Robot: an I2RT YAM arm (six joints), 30 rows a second.
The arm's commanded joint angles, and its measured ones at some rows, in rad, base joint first. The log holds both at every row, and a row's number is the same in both.
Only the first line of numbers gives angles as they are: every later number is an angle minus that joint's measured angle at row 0.
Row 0, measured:
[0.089 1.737 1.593 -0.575 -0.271 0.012]
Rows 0 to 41, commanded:
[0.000 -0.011 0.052 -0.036 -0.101 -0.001]
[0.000 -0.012 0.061 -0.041 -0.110 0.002]
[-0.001 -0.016 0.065 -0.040 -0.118 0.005]
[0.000 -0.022 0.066 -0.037 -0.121 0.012]
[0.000 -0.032 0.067 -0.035 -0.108 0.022]
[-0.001 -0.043 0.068 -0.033 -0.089 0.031]
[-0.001 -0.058 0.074 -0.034 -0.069 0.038]
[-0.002 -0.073 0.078 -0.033 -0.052 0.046]
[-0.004 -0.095 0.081 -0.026 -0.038 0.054]
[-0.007 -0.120 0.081 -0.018 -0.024 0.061]
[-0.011 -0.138 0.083 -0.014 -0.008 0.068]
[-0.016 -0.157 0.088 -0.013 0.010 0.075]
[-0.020 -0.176 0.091 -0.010 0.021 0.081]
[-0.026 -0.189 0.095 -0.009 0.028 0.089]
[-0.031 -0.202 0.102 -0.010 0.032 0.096]
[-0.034 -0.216 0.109 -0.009 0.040 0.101]
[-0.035 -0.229 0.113 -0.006 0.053 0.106]
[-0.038 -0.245 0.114 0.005 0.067 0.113]
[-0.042 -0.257 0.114 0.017 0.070 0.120]
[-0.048 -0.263 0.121 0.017 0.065 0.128]
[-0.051 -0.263 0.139 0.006 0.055 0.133]
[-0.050 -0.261 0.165 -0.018 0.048 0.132]
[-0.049 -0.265 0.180 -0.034 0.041 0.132]
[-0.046 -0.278 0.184 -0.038 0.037 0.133]
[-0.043 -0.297 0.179 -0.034 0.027 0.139]
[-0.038 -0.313 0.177 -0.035 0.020 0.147]
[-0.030 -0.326 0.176 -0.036 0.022 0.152]
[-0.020 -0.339 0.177 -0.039 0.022 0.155]
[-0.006 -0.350 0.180 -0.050 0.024 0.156]
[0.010 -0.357 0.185 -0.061 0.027 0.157]
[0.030 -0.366 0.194 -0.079 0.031 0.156]
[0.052 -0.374 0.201 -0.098 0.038 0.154]
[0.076 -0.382 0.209 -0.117 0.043 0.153]
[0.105 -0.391 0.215 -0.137 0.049 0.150]
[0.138 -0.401 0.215 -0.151 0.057 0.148]
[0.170 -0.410 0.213 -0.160 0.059 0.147]
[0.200 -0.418 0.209 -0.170 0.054 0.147]
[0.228 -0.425 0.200 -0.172 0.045 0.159]
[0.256 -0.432 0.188 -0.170 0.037 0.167]
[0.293 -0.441 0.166 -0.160 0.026 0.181]
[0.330 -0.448 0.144 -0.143 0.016 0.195]
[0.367 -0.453 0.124 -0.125 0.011 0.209]
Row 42, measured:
[0.299 -0.389 0.121 -0.264 0.056 0.171]
